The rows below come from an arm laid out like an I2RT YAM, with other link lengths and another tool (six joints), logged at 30 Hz.
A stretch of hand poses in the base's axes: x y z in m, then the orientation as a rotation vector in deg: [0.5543, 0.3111, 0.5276, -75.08, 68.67, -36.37]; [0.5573, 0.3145, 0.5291, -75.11, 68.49, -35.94]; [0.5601, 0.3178, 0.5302, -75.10, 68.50, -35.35]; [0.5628, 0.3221, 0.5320, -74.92, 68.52, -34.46]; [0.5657, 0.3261, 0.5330, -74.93, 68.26, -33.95]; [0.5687, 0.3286, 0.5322, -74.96, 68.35, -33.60]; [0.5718, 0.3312, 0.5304, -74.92, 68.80, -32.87]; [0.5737, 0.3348, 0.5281, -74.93, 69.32, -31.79]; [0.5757, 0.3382, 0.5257, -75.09, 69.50, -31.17]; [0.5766, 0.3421, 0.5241, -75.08, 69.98, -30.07]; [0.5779, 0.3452, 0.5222, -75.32, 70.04, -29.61]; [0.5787, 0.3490, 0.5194, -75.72, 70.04, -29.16]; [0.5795, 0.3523, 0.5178, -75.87, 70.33, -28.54]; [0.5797, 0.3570, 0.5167, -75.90, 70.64, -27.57]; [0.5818, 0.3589, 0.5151, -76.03, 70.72, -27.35]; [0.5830, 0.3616, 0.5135, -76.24, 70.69, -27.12]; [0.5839, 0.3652, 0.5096, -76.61, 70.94, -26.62]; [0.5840, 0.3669, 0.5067, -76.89, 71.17, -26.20]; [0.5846, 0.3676, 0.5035, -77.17, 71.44, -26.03]
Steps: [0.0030, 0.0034, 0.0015, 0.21, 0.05, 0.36]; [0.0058, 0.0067, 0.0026, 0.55, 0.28, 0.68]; [0.0085, 0.0110, 0.0044, 1.18, 0.55, 1.11]; [0.0114, 0.0150, 0.0054, 1.45, 0.57, 1.55]; [0.0144, 0.0175, 0.0046, 1.62, 0.78, 1.70]; [0.0175, 0.0201, 0.0028, 2.06, 1.36, 1.83]; [0.0194, 0.0237, 0.0005, 2.65, 2.15, 2.13]; [0.0214, 0.0271, -0.0019, 2.87, 2.60, 2.41]; [0.0223, 0.0310, -0.0035, 3.48, 3.37, 2.74]; [0.0236, 0.0341, -0.0054, 3.55, 3.70, 3.03]; [0.0244, 0.0379, -0.0082, 3.49, 4.06, 3.41]; [0.0252, 0.0412, -0.0098, 3.71, 4.58, 3.63]; [0.0254, 0.0459, -0.0109, 4.21, 5.21, 3.99]; [0.0275, 0.0478, -0.0125, 4.23, 5.41, 4.10]; [0.0287, 0.0505, -0.0141, 4.19, 5.58, 4.31]; [0.0296, 0.0541, -0.0180, 4.17, 6.12, 4.55]; [0.0297, 0.0558, -0.0209, 4.18, 6.58, 4.73]; [0.0303, 0.0565, -0.0241, 4.06, 6.97, 4.75]
